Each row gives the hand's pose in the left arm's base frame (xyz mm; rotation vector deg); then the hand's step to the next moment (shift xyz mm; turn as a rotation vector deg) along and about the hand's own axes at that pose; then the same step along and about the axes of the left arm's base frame.
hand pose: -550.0 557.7 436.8 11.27 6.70 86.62
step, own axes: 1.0 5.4 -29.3 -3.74 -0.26 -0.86
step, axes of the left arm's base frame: -11.0 2.9 -27.5 -0.13 -3.69 -1.06
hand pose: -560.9 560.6 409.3 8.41 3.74 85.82
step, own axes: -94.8 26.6 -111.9 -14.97 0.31 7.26
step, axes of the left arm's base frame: -48.2 -86.3 -111.5 -0.43 -15.31 6.52
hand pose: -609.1 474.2 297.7 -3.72 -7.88 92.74
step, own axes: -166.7 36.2 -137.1 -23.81 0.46 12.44
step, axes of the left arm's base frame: -9.7 -161.3 -147.6 -0.76 -24.39 11.25
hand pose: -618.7 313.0 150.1 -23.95 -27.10 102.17
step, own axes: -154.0 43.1 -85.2 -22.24 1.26 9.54
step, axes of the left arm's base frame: 46.8 -150.5 -89.5 -0.33 -22.76 8.30
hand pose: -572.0 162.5 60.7 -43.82 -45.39 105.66
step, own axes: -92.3 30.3 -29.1 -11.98 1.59 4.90
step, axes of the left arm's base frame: 39.4 -89.8 -26.1 -0.46 -12.52 3.61
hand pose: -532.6 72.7 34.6 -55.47 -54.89 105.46
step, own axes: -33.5 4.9 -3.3 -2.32 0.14 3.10
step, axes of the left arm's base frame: 13.5 -31.1 2.7 -1.93 -2.88 1.74
